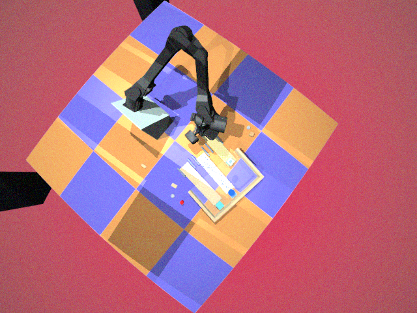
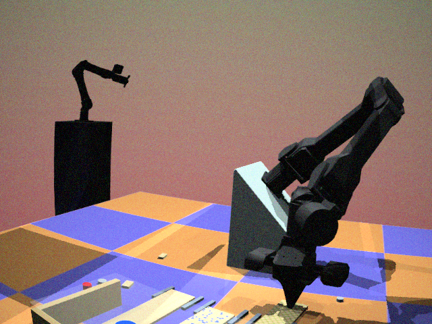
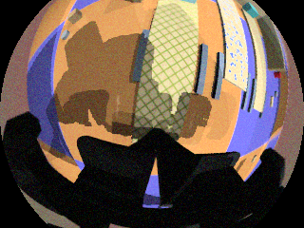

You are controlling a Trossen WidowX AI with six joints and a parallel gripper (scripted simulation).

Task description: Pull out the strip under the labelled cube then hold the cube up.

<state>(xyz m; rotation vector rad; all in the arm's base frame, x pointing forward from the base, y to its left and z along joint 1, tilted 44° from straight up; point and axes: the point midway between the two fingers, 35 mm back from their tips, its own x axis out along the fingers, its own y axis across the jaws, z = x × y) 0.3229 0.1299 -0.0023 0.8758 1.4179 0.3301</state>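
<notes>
My gripper tip is 90 mm short of the strip and 30 mm to the left of it. Also, from my gripper tip: blue cylinder (270 mm ahead, 200 mm to the right, 60 mm above); small red piece (90 mm ahead, 370 mm to the right, 10 mm above); labelled cube (190 mm ahead, 70 mm to the right, 20 mm above).
</notes>
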